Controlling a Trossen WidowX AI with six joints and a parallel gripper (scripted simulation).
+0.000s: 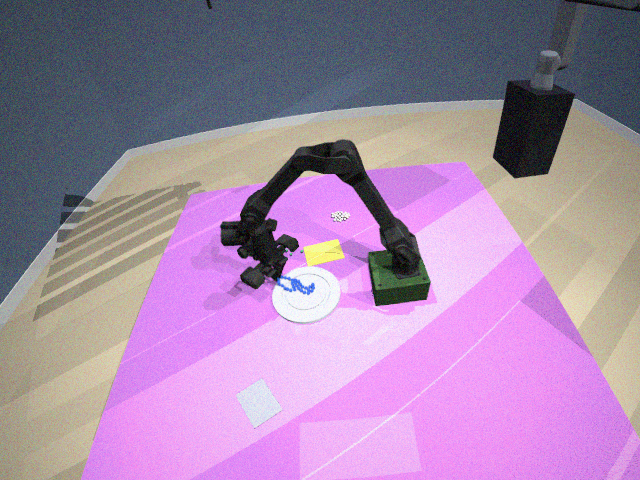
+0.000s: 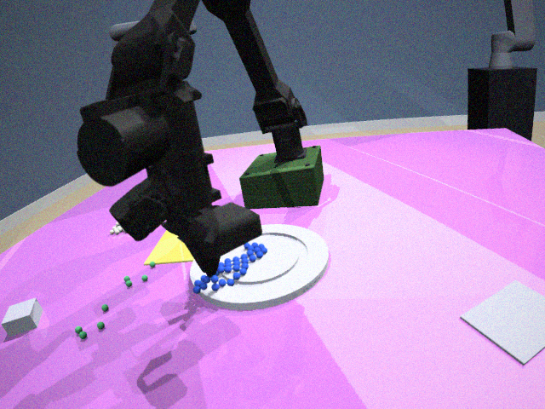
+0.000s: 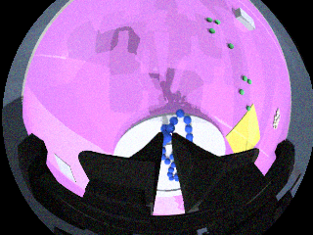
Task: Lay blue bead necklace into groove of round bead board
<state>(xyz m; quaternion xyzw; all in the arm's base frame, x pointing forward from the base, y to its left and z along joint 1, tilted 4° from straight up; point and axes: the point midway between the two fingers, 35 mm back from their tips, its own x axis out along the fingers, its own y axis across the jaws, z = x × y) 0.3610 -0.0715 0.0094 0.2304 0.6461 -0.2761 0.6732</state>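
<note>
Now: gripper tip 80 mm past the round white bead board, 40 mm to the right of it and 30 mm above it. From my gripper tip the other things lie so: yellow sheet: 150 mm behind, 120 mm to the right, 40 mm below; grey tile: 60 mm ahead, 350 mm to the left, 40 mm below; cube: 70 mm ahead, 290 mm to the right, 30 mm below.
</note>
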